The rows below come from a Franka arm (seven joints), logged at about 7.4 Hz.
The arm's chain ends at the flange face. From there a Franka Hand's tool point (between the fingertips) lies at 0.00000 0.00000 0.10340 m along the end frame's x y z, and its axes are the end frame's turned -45 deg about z.
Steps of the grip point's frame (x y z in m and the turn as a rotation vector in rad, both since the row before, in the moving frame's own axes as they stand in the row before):
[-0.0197 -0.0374 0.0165 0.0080 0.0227 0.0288]
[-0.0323 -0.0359 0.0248 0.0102 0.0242 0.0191]
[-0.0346 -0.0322 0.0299 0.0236 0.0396 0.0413]
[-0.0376 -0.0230 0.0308 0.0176 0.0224 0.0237]
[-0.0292 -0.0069 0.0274 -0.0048 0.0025 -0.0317]
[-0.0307 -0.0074 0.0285 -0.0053 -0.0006 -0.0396]
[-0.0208 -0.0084 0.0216 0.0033 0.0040 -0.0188]
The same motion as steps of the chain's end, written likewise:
[-0.0415 -0.0103 0.0165 0.0217 0.0104 0.0288]
[-0.0493 0.0000 0.0248 0.0243 0.0099 0.0191]
[-0.0485 0.0063 0.0300 0.0447 0.0113 0.0413]
[-0.0432 0.0132 0.0308 0.0283 0.0034 0.0237]
[-0.0261 0.0156 0.0274 -0.0016 0.0052 -0.0317]
[-0.0273 0.0161 0.0285 -0.0042 0.0033 -0.0396]
[-0.0207 0.0093 0.0216 0.0052 0.0005 -0.0188]

